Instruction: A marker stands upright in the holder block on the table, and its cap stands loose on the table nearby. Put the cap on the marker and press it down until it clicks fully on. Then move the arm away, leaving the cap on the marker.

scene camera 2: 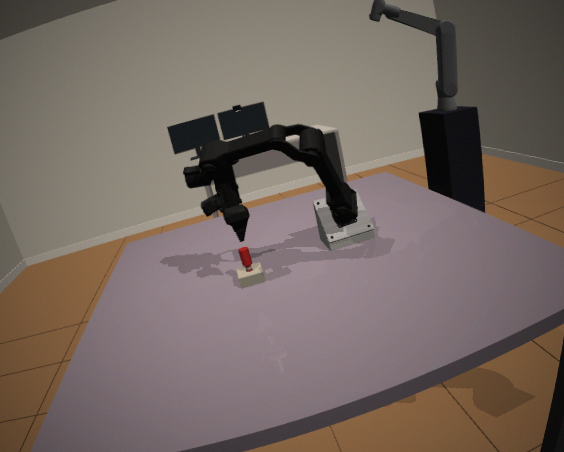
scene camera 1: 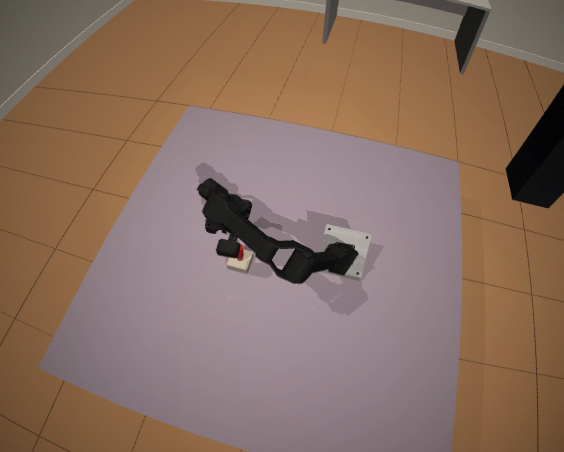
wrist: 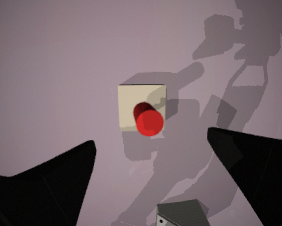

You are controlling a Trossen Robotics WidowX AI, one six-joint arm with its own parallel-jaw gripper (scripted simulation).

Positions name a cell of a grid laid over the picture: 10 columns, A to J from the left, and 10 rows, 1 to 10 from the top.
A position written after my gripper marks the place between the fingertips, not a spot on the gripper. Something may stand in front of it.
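Note:
My gripper (scene camera 2: E6), open, holding nothing. Gripper again (scene camera 1: E6). In the wrist view, gripper (wrist: F7), plus red cap (wrist: F6).

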